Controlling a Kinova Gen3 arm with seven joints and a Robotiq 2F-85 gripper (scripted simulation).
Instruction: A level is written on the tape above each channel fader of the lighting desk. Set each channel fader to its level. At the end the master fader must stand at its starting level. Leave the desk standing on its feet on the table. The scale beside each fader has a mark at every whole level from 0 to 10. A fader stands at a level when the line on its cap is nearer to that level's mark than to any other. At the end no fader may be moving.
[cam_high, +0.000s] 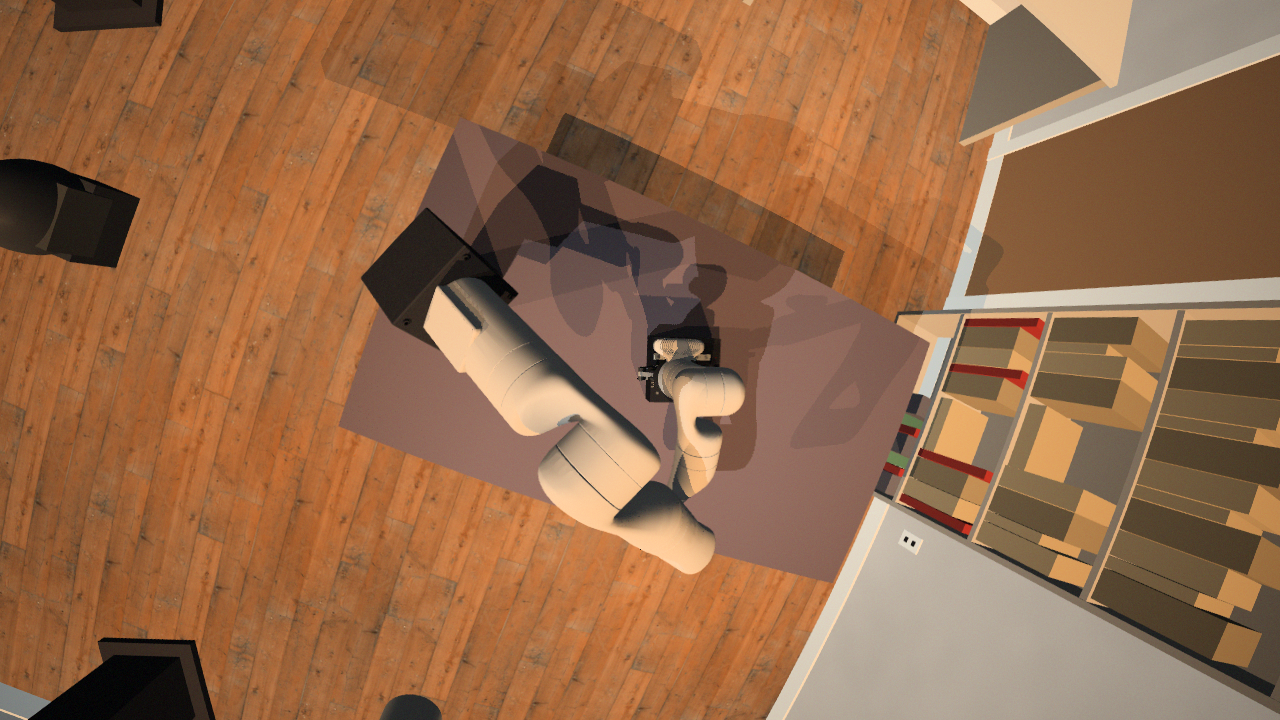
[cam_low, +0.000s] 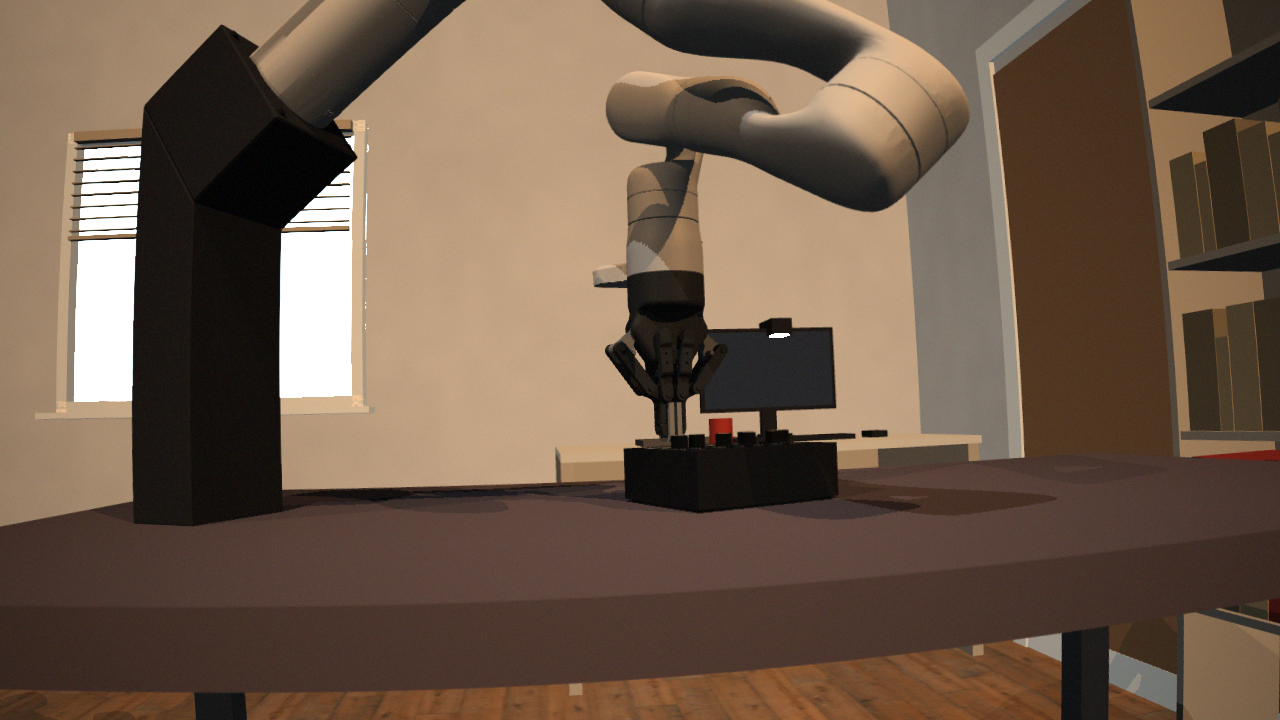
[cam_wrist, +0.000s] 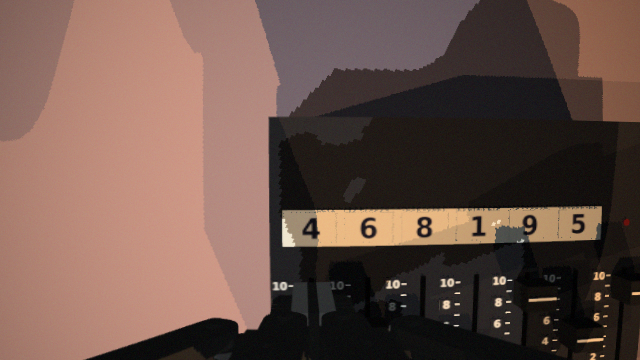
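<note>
Right now my hand is 20 mm to the left of the channel fader cap and 20 mm above it. From my hand the other things lie so: channel 4 cap 60 mm ahead, 40 mm to the right, 20 mm below; then channel 2 cap 20 mm ahead, 10 mm to the right, 20 mm below; then channel 3 cap 40 mm ahead, 30 mm to the right, 20 mm below.
</note>
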